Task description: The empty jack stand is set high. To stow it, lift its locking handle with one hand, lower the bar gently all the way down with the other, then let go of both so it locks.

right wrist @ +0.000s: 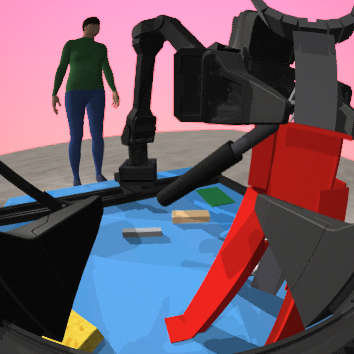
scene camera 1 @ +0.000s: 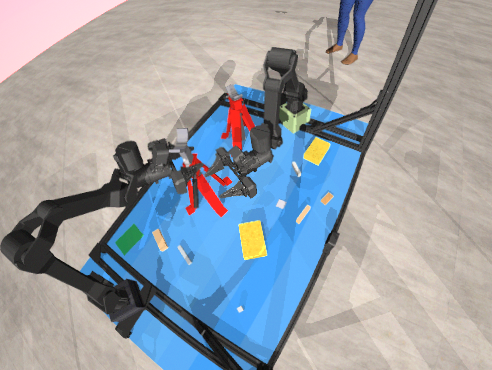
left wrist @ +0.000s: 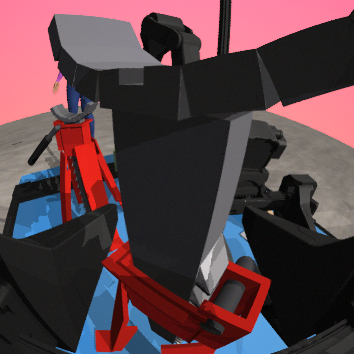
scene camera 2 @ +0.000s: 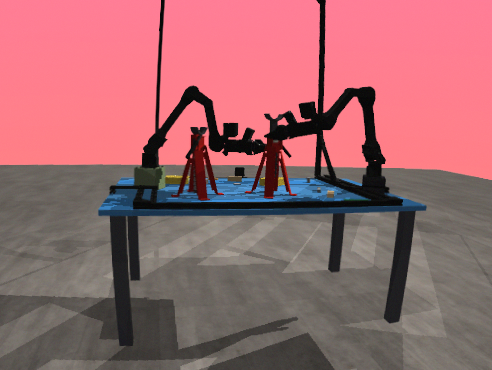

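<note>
The high-set red jack stand (scene camera 1: pixel 212 199) (scene camera 2: pixel 270 175) (left wrist: pixel 175 315) (right wrist: pixel 307 160) stands upright with its grey bar (left wrist: pixel 172 190) (right wrist: pixel 316 80) well out of the collar and its saddle (scene camera 1: pixel 182 136) empty. My left gripper (scene camera 1: pixel 187 174) (scene camera 2: pixel 272 136) (left wrist: pixel 181 213) is shut on the bar just above the collar. The black locking handle (right wrist: pixel 200 172) slopes down from the collar. My right gripper (scene camera 1: pixel 216 184) (scene camera 2: pixel 262 146) (right wrist: pixel 180 203) is open beside the stand; in the right wrist view the handle's free end shows between its fingertips. Whether they touch cannot be told.
A second red jack stand (scene camera 1: pixel 236 125) (scene camera 2: pixel 200 172) (left wrist: pixel 90 172), set low, stands nearby. Yellow sponges (scene camera 1: pixel 252 240) (scene camera 1: pixel 317 151), a green pad (scene camera 1: pixel 129 239) and small blocks lie on the table. A pale green box (scene camera 1: pixel 295 119) (scene camera 2: pixel 150 177) is at the right arm's base. Black frame bars edge the table.
</note>
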